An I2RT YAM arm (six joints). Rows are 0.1 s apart.
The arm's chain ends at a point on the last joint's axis. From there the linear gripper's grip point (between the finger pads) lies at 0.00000 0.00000 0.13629 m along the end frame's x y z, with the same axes.
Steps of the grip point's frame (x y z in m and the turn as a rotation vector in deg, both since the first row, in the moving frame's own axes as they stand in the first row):
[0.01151, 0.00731, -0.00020, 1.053, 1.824, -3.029]
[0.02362, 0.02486, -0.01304, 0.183, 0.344, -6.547]
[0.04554, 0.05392, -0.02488, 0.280, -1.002, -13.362]
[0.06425, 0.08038, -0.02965, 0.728, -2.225, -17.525]
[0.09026, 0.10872, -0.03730, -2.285, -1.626, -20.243]
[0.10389, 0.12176, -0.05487, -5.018, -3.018, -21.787]
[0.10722, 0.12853, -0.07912, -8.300, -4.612, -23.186]
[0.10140, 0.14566, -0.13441, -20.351, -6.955, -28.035]
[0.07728, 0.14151, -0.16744, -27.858, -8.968, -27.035]
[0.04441, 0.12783, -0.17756, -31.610, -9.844, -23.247]
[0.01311, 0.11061, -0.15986, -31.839, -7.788, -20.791]
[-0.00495, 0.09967, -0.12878, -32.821, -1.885, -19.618]
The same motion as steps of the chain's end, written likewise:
[0.00724, 0.00993, -0.00011, 1.053, 1.824, -3.029]
[0.02283, 0.02534, -0.01304, 0.183, 0.344, -6.547]
[0.04798, 0.05430, -0.02486, 0.280, -1.002, -13.362]
[0.06972, 0.08128, -0.02954, 0.728, -2.225, -17.525]
[0.09310, 0.10272, -0.03714, -2.285, -1.626, -20.243]
[0.10864, 0.10878, -0.05417, -5.018, -3.018, -21.787]
[0.11391, 0.10723, -0.07728, -8.300, -4.612, -23.186]
[0.10544, 0.09634, -0.12511, -20.351, -6.955, -28.035]
[0.08192, 0.07562, -0.15037, -27.858, -8.968, -27.035]
[0.05130, 0.05418, -0.15574, -31.610, -9.844, -23.247]
[0.01703, 0.03730, -0.13840, -31.839, -7.788, -20.791]
[-0.01367, 0.02654, -0.10717, -32.821, -1.885, -19.618]

